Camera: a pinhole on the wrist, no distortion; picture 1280 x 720 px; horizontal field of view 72.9 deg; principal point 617.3 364.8 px. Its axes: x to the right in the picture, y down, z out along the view. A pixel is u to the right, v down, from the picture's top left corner.
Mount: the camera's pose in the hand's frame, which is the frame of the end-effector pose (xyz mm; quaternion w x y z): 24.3 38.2 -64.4 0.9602 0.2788 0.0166 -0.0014
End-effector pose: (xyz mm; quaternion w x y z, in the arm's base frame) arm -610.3 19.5 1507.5 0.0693 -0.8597 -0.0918 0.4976
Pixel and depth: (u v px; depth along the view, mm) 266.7 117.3 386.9
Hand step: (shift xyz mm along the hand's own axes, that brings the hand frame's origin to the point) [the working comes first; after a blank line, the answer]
In the camera's frame: -156.5 -110.5 386.9

-121.4 -263.3 208.1
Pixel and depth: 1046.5 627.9 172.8
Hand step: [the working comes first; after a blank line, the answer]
In the camera's frame: 85.6 52.5 172.8

115.8 -9.5 106.7
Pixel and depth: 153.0 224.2 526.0
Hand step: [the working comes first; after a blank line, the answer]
In the camera's frame: -281.9 -85.4 526.0

-242.1 -317.4 343.0
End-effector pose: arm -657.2 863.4 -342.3 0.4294 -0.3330 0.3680 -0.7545
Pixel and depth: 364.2 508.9 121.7
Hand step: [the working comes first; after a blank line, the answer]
In the camera's frame: -35.5 20.2 121.7

-7.2 -10.1 50.3
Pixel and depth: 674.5 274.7 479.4
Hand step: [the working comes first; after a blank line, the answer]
In the camera's frame: 31.6 -49.8 479.4

70.2 -260.4 312.5
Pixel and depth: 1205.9 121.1 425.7
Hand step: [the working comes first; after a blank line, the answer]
In the camera's frame: 289.2 -119.7 425.7

325.1 -289.0 221.3
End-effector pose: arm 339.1 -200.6 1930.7 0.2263 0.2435 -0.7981 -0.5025
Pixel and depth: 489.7 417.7 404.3
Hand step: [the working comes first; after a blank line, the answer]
In the camera's frame: -59.5 24.7 404.3

-22.3 -157.8 292.0
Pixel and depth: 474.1 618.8 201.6
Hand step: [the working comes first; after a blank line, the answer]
In the camera's frame: -33.3 59.1 201.6

-2.0 -20.1 138.5
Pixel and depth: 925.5 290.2 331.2
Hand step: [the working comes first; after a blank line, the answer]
In the camera's frame: 117.8 -28.5 331.2

152.0 -162.5 196.0
